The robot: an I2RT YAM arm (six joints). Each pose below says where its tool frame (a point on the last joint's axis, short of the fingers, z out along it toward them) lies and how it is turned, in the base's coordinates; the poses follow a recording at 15 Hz.
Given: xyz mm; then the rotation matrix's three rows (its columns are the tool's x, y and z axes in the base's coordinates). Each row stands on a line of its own.
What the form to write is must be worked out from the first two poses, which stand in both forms.
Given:
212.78 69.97 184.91
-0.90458 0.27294 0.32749
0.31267 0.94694 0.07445
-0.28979 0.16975 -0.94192
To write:
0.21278 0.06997 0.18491
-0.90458 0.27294 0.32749
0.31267 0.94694 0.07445
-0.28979 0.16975 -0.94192

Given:
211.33 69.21 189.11
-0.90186 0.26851 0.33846
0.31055 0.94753 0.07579
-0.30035 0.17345 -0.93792
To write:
0.21133 0.06921 0.18911
-0.90186 0.26851 0.33846
0.31055 0.94753 0.07579
-0.30035 0.17345 -0.93792

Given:
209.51 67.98 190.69
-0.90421 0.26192 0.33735
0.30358 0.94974 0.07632
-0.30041 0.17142 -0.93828
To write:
0.20951 0.06798 0.19069
-0.90421 0.26192 0.33735
0.30358 0.94974 0.07632
-0.30041 0.17142 -0.93828

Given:
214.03 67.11 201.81
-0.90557 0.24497 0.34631
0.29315 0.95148 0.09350
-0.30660 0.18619 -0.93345
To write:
0.21403 0.06711 0.20181
-0.90557 0.24497 0.34631
0.29315 0.95148 0.09350
-0.30660 0.18619 -0.93345

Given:
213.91 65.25 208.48
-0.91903 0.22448 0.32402
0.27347 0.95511 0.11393
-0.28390 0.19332 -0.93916
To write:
0.21391 0.06525 0.20848
-0.91903 0.22448 0.32402
0.27347 0.95511 0.11393
-0.28390 0.19332 -0.93916

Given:
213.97 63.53 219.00
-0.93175 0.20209 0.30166
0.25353 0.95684 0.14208
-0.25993 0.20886 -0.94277
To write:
0.21397 0.06353 0.21900
-0.93175 0.20209 0.30166
0.25353 0.95684 0.14208
-0.25993 0.20886 -0.94277

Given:
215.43 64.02 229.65
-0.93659 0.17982 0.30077
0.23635 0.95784 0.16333
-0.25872 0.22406 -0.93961
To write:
0.21543 0.06402 0.22965
-0.93659 0.17982 0.30077
0.23635 0.95784 0.16333
-0.25872 0.22406 -0.93961

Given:
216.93 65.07 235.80
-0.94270 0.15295 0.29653
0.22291 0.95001 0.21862
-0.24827 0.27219 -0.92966
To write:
0.21693 0.06507 0.23580
-0.94270 0.15295 0.29653
0.22291 0.95001 0.21862
-0.24827 0.27219 -0.92966

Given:
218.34 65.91 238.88
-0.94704 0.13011 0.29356
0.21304 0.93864 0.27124
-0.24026 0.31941 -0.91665
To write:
0.21834 0.06591 0.23888
-0.94704 0.13011 0.29356
0.21304 0.93864 0.27124
-0.24026 0.31941 -0.91665

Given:
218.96 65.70 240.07
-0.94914 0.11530 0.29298
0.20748 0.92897 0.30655
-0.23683 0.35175 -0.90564
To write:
0.21896 0.06570 0.24007
-0.94914 0.11530 0.29298
0.20748 0.92897 0.30655
-0.23683 0.35175 -0.90564

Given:
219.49 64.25 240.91
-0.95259 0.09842 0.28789
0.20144 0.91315 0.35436
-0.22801 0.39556 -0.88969
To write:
0.21949 0.06425 0.24091
-0.95259 0.09842 0.28789
0.20144 0.91315 0.35436
-0.22801 0.39556 -0.88969

